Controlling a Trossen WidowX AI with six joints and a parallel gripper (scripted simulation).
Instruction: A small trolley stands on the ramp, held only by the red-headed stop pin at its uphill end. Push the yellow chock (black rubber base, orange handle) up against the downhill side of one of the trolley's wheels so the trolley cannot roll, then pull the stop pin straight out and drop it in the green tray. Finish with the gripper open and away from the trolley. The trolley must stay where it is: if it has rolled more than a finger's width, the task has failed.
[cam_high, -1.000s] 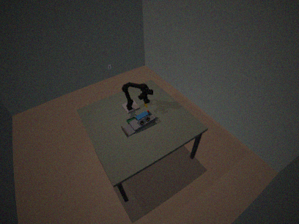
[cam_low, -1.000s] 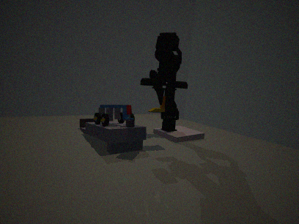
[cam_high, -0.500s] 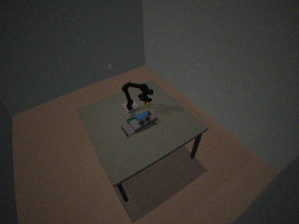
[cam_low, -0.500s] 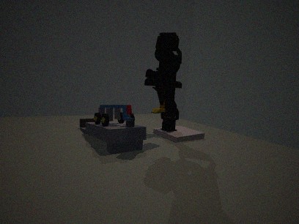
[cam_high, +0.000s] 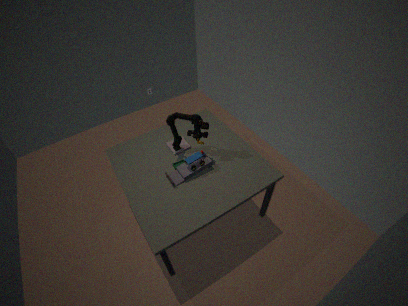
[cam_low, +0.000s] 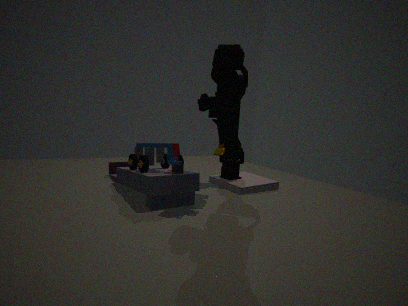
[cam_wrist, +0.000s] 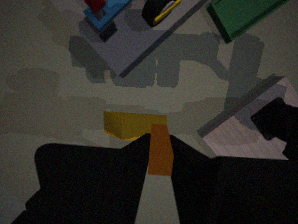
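My gripper tip is now 20 mm short of the yellow chock, 10 mm to the right of it and 10 mm above it. Round my gripper tip: grey ramp (150 mm ahead, 140 mm to the right, 130 mm below); then red-headed stop pin (130 mm ahead, 30 mm to the right, 40 mm below); then blue trolley (150 mm ahead, 140 mm to the right, 60 mm below).
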